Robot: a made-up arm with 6 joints.
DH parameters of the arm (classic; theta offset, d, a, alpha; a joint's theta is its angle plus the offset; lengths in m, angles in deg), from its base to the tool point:
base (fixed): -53.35 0 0.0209 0
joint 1: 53.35 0.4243 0.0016 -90
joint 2: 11.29 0 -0.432 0
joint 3: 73.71 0.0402 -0.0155 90
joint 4: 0 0.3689 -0.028 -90
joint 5: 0 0.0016 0.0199 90
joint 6: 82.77 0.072 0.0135 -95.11
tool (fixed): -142.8 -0.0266 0 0
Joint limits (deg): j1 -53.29..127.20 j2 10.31..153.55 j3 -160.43..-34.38 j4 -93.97..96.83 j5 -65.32..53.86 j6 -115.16..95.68
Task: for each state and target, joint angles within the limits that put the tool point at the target. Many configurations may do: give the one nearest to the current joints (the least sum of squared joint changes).
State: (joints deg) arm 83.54 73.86 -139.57 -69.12 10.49 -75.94
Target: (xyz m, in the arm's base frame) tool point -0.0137 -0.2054 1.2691
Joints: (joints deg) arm 86.49 60.37 -148.64 -69.54 8.39 -76.47
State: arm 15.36 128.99 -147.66 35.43 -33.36 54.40
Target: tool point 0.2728 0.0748 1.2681
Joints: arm 10.66 97.23 -157.13 33.96 -31.82 42.01
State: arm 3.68 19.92 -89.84 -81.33 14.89 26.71
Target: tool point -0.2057 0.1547 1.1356
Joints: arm -31.42 27.83 -106.70 -78.17 1.22 29.64
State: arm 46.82 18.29 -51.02 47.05 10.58 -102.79
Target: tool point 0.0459 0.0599 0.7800
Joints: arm 46.07 24.95 -34.83 47.31 11.95 -102.31
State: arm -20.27 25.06 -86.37 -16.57 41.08 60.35
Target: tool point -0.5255 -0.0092 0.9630
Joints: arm 5.24 10.31 -119.91 -17.25 46.58 59.12
